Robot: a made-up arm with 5 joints.
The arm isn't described. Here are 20 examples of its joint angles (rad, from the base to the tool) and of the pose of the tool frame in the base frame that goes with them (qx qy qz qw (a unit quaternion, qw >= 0); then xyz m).
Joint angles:
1: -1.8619 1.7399 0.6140 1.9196 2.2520
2: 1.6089 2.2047 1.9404 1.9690 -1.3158
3: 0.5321 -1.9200 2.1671 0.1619 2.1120
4: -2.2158 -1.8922 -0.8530 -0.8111 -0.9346
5: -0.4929 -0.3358 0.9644 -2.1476 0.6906
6: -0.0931 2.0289 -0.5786 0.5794 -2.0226
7: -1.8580 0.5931 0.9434 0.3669 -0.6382
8: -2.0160 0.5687 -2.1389 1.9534 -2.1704
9: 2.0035 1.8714 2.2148 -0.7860 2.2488
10: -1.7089 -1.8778 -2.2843 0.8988 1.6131
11: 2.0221 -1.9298 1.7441 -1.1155 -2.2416
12: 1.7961 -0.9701 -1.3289 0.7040 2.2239
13: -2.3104 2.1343 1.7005 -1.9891 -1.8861
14: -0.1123 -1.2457 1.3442 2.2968 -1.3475
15: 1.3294 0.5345 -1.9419 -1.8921 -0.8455
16: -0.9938 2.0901 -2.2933 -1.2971 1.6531
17: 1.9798 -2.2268 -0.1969 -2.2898 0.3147
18: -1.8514 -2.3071 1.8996 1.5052 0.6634
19: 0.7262 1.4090 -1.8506 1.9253 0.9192
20: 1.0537 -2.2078 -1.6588 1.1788 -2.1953
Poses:
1: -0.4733 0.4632 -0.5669 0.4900 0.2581 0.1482 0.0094
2: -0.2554 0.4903 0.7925 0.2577 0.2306 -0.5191 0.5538
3: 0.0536 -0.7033 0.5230 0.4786 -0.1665 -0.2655 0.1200
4: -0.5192 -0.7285 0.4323 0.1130 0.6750 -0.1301 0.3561
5: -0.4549 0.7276 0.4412 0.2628 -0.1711 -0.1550 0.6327
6: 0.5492 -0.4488 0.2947 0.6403 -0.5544 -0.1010 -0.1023
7: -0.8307 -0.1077 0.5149 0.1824 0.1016 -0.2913 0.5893
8: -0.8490 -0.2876 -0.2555 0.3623 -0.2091 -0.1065 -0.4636
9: 0.0009 0.3689 -0.3579 0.8578 0.2457 0.0181 0.0961
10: 0.2863 0.0652 0.3769 0.8785 0.0749 0.3511 0.5427
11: 0.6710 -0.0400 -0.2100 0.7100 -0.3959 -0.0845 0.3814
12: -0.7353 -0.0459 -0.5214 0.4305 0.4440 -0.0961 -0.0681
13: -0.2199 -0.9563 -0.1818 0.0634 0.6264 0.2602 0.0723
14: 0.8802 0.1614 0.2546 0.3666 -0.4337 -0.4886 0.4769
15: -0.6119 0.5707 0.1694 0.5208 -0.5158 -0.0135 0.6277
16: -0.3762 -0.6037 -0.6909 0.1294 0.0328 0.0168 0.6776
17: 0.7947 0.0267 0.0792 0.6012 -0.1189 0.1868 0.3507
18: 0.0908 0.4670 0.6490 0.5938 -0.2751 0.1346 0.3769
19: 0.0592 0.9683 0.1842 0.1579 -0.1813 0.0647 0.4984
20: 0.4442 -0.3615 0.8042 0.1589 0.3853 -0.4640 -0.4610
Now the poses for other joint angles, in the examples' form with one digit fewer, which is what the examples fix.
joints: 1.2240 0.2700 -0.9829 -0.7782 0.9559
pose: 0.587 -0.145 0.634 0.483 -0.298 -0.070 0.304
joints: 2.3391 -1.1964 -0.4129 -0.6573 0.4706
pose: 0.950 0.231 -0.032 0.207 0.148 -0.130 0.450
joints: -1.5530 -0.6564 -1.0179 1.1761 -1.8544
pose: -0.488 -0.805 -0.320 0.109 0.655 -0.220 0.022
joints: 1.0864 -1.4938 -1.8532 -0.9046 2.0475
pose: 0.740 0.007 0.188 0.646 0.194 -0.359 0.402
